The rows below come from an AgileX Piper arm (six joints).
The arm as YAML. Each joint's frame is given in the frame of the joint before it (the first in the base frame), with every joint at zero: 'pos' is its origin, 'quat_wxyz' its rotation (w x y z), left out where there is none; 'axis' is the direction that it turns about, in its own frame. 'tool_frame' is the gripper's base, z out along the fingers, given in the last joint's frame.
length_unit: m
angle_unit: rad
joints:
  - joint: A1
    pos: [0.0, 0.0, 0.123]
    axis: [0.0, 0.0, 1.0]
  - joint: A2
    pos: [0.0, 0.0, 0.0]
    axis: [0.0, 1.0, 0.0]
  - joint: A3
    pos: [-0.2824, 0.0, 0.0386]
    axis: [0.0, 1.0, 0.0]
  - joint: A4
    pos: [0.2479, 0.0, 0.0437]
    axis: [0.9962, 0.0, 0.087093]
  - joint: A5
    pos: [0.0, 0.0, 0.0]
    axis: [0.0, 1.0, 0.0]
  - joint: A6
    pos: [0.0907, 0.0, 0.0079]
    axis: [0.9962, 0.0, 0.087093]
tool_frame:
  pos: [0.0, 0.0, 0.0]
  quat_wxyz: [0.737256, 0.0, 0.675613, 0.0]
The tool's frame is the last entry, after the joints.
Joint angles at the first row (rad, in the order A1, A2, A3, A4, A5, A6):
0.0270 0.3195 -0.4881 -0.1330 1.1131 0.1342
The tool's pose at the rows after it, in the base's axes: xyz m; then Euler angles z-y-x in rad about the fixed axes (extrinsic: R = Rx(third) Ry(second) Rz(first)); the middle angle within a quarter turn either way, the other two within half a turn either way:
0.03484 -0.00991 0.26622 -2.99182 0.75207 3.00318
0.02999 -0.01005 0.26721 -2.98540 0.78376 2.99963
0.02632 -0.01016 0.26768 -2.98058 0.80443 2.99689
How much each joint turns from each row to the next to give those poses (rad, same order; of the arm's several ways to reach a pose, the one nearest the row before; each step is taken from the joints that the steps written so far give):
-0.0001 -0.0401 0.0000 0.0000 0.0024 -0.0009
0.0001 -0.0333 0.0000 0.0000 0.0012 0.0001
-0.0002 -0.0240 0.0000 0.0001 0.0031 -0.0001

